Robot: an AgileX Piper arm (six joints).
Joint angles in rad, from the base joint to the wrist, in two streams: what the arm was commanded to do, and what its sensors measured. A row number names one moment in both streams.
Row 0, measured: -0.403, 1.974, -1.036, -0.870, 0.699, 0.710
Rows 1 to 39, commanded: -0.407, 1.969, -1.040, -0.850, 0.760, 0.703; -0.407, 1.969, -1.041, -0.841, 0.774, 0.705; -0.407, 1.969, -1.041, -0.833, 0.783, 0.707; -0.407, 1.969, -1.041, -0.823, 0.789, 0.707; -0.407, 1.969, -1.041, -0.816, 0.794, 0.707; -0.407, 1.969, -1.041, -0.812, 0.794, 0.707; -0.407, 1.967, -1.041, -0.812, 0.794, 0.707; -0.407, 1.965, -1.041, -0.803, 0.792, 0.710; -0.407, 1.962, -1.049, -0.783, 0.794, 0.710; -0.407, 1.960, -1.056, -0.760, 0.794, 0.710; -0.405, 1.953, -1.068, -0.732, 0.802, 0.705; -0.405, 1.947, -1.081, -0.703, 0.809, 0.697; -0.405, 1.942, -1.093, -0.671, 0.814, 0.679; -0.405, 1.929, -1.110, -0.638, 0.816, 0.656; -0.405, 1.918, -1.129, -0.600, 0.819, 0.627; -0.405, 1.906, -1.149, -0.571, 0.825, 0.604; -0.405, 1.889, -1.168, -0.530, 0.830, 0.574; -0.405, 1.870, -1.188, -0.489, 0.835, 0.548; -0.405, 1.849, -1.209, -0.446, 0.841, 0.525; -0.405, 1.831, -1.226, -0.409, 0.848, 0.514; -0.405, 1.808, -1.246, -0.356, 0.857, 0.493; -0.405, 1.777, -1.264, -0.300, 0.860, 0.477; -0.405, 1.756, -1.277, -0.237, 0.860, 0.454; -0.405, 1.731, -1.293, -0.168, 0.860, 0.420; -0.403, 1.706, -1.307, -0.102, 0.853, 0.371; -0.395, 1.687, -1.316, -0.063, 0.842, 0.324; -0.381, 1.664, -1.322, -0.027, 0.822, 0.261; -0.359, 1.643, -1.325, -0.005, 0.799, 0.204; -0.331, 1.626, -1.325, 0.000, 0.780, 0.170; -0.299, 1.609, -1.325, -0.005, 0.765, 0.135; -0.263, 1.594, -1.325, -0.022, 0.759, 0.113; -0.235, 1.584, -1.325, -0.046, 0.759, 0.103; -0.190, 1.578, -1.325, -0.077, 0.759, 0.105; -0.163, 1.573, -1.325, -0.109, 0.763, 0.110; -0.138, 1.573, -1.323, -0.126, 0.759, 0.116; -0.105, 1.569, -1.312, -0.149, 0.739, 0.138; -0.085, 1.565, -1.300, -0.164, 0.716, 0.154; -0.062, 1.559, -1.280, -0.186, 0.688, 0.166; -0.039, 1.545, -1.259, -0.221, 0.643, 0.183
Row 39, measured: -0.118, 1.575, -1.315, -0.119, 0.749, 0.141
